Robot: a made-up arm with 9 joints. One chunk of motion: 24 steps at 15 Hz.
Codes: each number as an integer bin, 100 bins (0 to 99) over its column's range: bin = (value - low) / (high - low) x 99, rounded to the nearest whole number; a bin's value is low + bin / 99 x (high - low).
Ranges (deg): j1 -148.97..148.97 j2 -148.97..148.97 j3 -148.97..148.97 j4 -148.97..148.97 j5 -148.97..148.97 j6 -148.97..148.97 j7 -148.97..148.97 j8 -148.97..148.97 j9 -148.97..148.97
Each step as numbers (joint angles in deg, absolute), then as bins.
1 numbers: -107.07 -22.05 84.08 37.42 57.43 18.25 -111.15 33.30 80.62
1 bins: 14 42 77 62 69 56 13 61 76
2 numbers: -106.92 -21.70 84.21 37.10 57.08 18.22 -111.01 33.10 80.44
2 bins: 14 42 77 62 68 56 13 60 76
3 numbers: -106.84 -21.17 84.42 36.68 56.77 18.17 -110.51 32.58 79.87
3 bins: 14 42 78 62 68 56 13 60 76
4 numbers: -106.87 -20.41 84.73 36.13 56.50 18.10 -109.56 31.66 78.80
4 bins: 14 43 78 62 68 56 13 60 76
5 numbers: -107.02 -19.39 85.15 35.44 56.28 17.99 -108.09 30.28 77.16
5 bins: 14 43 78 61 68 55 14 60 75
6 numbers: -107.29 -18.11 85.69 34.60 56.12 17.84 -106.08 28.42 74.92
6 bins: 14 43 78 61 68 55 14 59 74
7 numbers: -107.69 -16.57 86.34 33.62 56.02 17.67 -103.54 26.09 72.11
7 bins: 14 44 78 61 68 55 15 58 73
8 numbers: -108.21 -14.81 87.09 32.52 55.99 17.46 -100.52 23.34 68.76
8 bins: 14 45 78 60 68 55 16 57 72
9 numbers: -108.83 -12.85 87.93 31.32 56.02 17.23 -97.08 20.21 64.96
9 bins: 13 45 79 60 68 55 17 56 71
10 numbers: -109.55 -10.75 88.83 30.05 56.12 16.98 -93.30 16.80 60.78
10 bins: 13 46 79 59 68 55 18 55 70
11 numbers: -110.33 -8.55 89.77 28.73 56.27 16.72 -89.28 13.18 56.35
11 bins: 13 47 79 59 68 55 20 54 68
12 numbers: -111.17 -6.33 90.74 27.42 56.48 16.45 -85.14 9.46 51.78
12 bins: 13 47 80 59 68 55 21 53 67
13 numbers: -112.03 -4.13 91.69 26.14 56.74 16.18 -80.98 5.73 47.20
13 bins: 12 48 80 58 68 55 23 51 65
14 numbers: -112.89 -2.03 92.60 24.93 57.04 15.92 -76.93 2.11 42.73
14 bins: 12 49 80 58 68 55 24 50 64
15 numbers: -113.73 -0.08 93.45 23.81 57.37 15.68 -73.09 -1.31 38.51
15 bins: 12 49 81 57 69 55 25 49 62
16 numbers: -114.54 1.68 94.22 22.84 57.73 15.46 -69.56 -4.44 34.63
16 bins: 11 50 81 57 69 55 26 48 61
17 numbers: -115.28 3.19 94.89 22.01 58.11 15.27 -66.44 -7.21 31.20
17 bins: 11 51 81 57 69 55 27 47 60
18 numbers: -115.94 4.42 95.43 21.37 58.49 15.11 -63.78 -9.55 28.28
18 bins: 11 51 81 57 69 55 28 46 59
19 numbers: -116.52 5.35 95.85 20.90 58.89 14.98 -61.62 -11.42 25.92
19 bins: 11 51 81 56 69 54 29 46 58
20 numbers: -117.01 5.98 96.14 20.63 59.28 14.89 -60.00 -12.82 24.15
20 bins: 11 51 81 56 69 54 30 45 58
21 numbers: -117.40 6.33 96.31 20.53 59.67 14.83 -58.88 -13.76 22.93
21 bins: 10 52 82 56 69 54 30 45 57
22 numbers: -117.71 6.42 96.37 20.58 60.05 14.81 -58.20 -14.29 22.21
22 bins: 10 52 82 56 69 54 30 45 57
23 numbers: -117.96 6.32 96.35 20.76 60.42 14.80 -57.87 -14.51 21.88
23 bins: 10 52 82 56 70 54 30 45 57
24 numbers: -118.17 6.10 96.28 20.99 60.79 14.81 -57.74 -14.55 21.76
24 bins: 10 52 81 56 70 54 30 45 57
